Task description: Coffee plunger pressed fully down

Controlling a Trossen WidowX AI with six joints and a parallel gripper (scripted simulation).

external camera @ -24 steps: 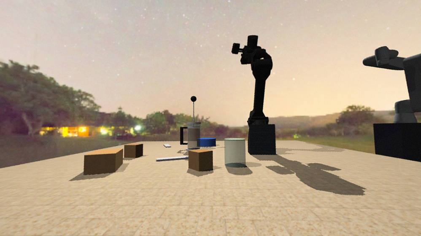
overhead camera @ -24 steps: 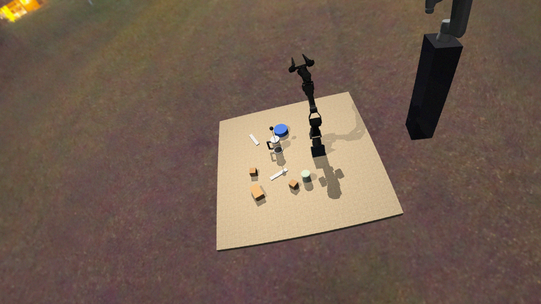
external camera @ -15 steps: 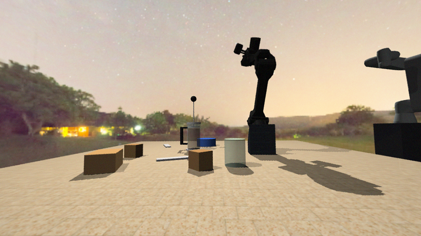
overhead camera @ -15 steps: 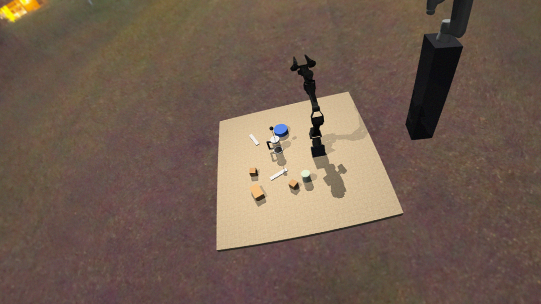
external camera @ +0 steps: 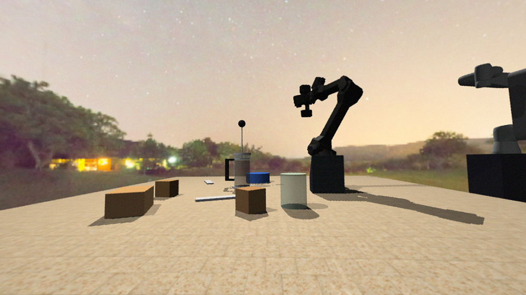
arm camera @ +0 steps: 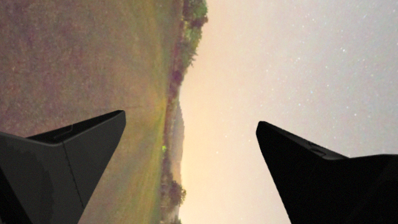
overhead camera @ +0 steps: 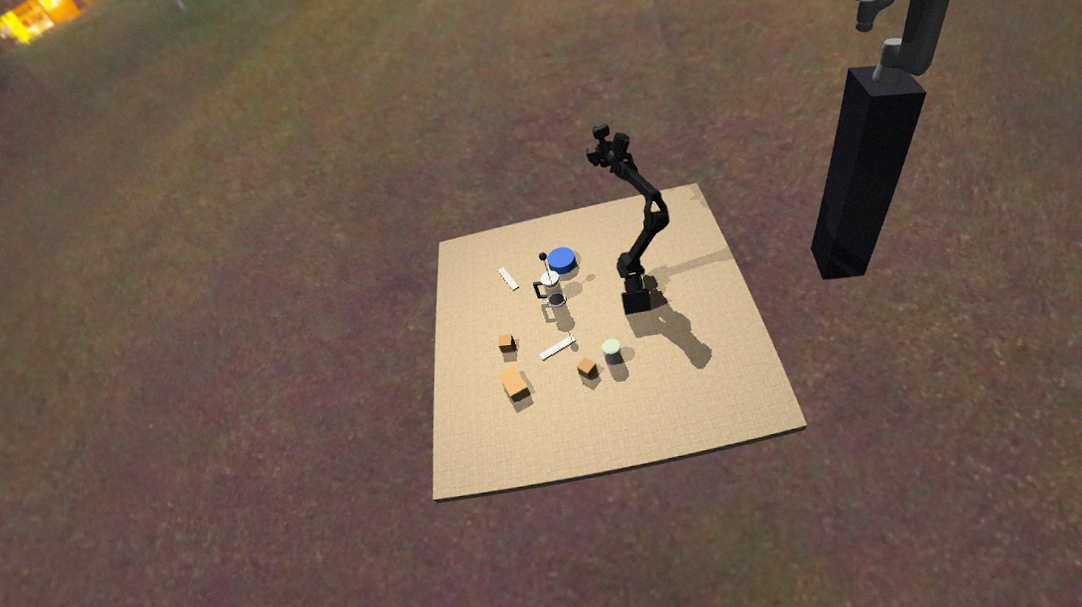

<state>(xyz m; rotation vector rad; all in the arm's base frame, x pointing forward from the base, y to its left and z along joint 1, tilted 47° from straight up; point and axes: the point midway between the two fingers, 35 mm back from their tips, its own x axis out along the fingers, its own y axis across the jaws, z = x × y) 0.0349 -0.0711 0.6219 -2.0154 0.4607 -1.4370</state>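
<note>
Now: the coffee press 260 mm ahead of my gripper tip, 470 mm to the left of it and 320 mm below it. Round my gripper tip: pale green cylinder (20 mm ahead, 770 mm to the left, 410 mm below); blue block (220 mm ahead, 270 mm to the left, 430 mm below).
</note>
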